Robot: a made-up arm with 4 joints.
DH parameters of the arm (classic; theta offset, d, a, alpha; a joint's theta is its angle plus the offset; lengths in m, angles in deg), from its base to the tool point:
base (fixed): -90 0.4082 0.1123 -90
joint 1: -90 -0.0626 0.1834 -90
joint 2: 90 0.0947 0.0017 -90
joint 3: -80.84 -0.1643 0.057 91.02
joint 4: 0 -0.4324 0.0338 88.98
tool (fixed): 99.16 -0.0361 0 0
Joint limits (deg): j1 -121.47..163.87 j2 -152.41..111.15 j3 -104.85..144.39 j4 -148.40..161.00
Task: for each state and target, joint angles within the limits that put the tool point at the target. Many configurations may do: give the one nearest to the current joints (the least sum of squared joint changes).
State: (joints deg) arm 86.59 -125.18 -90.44 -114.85
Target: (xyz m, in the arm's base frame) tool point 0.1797 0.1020 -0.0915
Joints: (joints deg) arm 131.96 -125.07 -72.33 -117.70
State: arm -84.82 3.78 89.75 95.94
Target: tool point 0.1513 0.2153 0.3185
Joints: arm -43.62 -39.90 108.55 85.54
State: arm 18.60 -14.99 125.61 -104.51
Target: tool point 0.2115 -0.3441 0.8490
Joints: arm 50.39 14.29 140.87 -108.38
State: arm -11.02 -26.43 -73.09 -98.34
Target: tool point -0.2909 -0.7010 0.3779
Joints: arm 34.89 16.64 -62.86 -87.00
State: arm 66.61 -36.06 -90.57 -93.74
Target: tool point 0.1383 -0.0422 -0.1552
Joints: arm 117.79 -60.97 -97.31 -80.59
